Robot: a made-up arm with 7 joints.
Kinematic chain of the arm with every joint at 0, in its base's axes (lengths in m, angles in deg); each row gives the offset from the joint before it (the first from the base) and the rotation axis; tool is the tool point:
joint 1: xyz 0 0 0.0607 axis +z
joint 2: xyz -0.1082 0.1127 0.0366 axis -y
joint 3: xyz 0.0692 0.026 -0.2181 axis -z
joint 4: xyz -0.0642 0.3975 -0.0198 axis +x
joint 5: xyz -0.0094 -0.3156 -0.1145 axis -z
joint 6: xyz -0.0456 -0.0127 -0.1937 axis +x
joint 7: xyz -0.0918 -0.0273 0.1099 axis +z
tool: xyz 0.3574 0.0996 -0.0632
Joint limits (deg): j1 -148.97..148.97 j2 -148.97..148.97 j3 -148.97..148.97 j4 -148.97..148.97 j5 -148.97..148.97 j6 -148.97..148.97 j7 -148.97..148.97
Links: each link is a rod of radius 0.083 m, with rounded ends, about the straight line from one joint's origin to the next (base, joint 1, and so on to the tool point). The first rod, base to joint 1, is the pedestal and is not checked.
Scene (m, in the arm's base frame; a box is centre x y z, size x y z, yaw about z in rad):
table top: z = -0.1
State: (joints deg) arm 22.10 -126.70 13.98 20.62 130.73 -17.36 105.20
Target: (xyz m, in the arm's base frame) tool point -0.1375 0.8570 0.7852
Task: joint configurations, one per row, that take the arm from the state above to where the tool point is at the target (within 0.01 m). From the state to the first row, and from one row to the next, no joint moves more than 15 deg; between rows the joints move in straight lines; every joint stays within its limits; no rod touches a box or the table.
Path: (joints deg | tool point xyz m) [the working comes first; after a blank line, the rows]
Joints at the target: -18.27 -148.97 -38.85 40.75 117.42 -48.51 97.13
Straight joint move there: clear.

1: 12.01 -132.27 0.77 25.65 127.40 -25.15 103.18 | -0.9806 0.2941 0.2581
2: 1.91 -137.84 -12.43 30.69 124.07 -32.94 101.17 | -0.8249 0.6055 0.4388
3: -8.18 -143.40 -25.64 35.72 120.74 -40.72 99.15 | -0.5242 0.8152 0.6232
4: -18.27 -148.97 -38.85 40.75 117.42 -48.51 97.13 | -0.1376 0.8570 0.7852

